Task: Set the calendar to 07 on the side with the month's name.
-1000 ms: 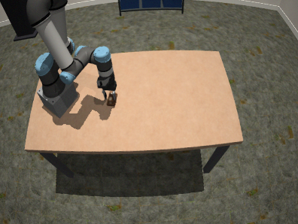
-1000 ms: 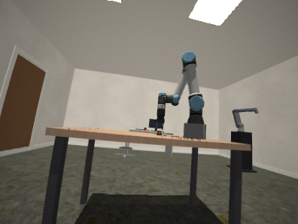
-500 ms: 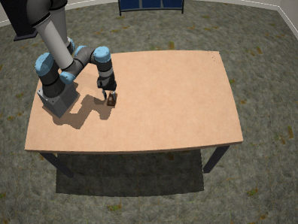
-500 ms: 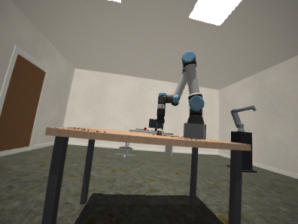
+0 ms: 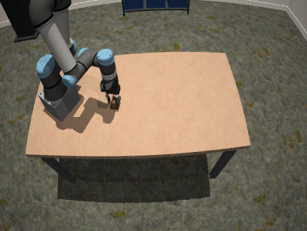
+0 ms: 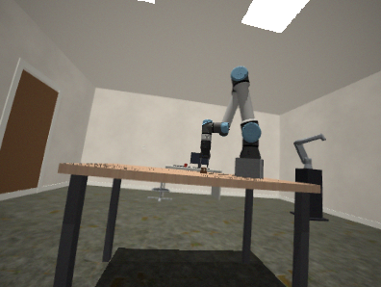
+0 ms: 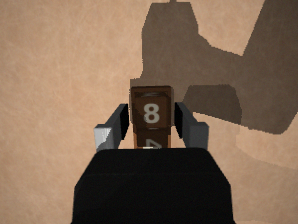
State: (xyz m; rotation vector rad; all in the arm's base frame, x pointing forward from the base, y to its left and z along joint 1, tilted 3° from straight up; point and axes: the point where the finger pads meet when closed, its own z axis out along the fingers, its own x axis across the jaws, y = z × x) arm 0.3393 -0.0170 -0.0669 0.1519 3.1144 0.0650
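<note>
Now: the brown calendar tray 5 cm below my hand and 2 cm to the left of it.
</note>
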